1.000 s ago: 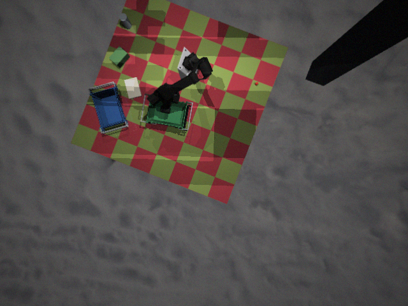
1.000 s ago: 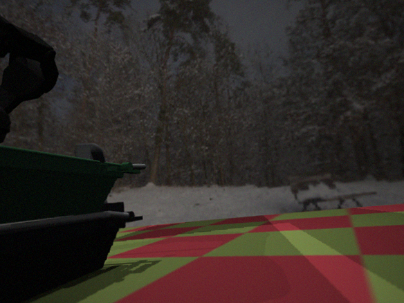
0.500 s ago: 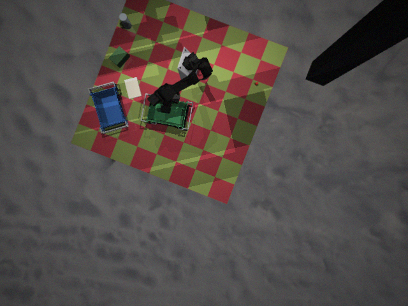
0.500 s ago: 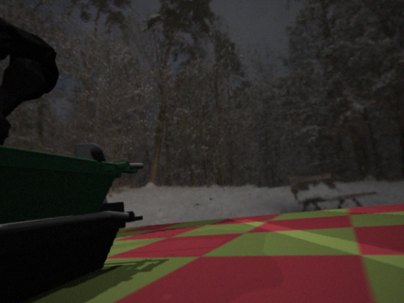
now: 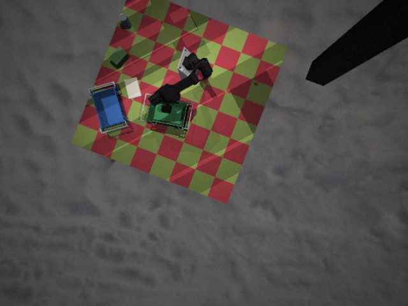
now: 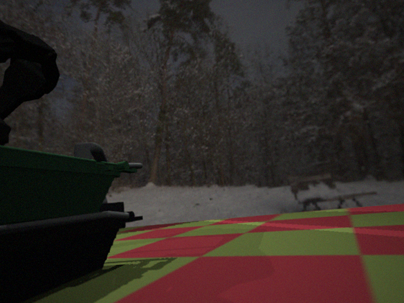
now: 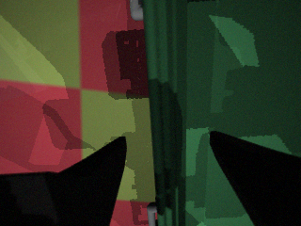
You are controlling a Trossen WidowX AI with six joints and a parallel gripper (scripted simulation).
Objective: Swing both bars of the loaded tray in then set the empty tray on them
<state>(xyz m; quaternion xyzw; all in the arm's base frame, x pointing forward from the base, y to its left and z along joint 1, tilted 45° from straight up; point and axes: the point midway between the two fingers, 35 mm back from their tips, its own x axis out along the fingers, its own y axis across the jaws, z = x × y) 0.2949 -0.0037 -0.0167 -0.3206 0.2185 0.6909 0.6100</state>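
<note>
The green tray is 8 cm ahead of my gripper tip, 1 cm to the left of it and 3 cm above it. Round my gripper tip: cream block (2 cm behind, 35 cm to the right, 8 cm below); green block (20 cm behind, 51 cm to the right, 6 cm below).
</note>
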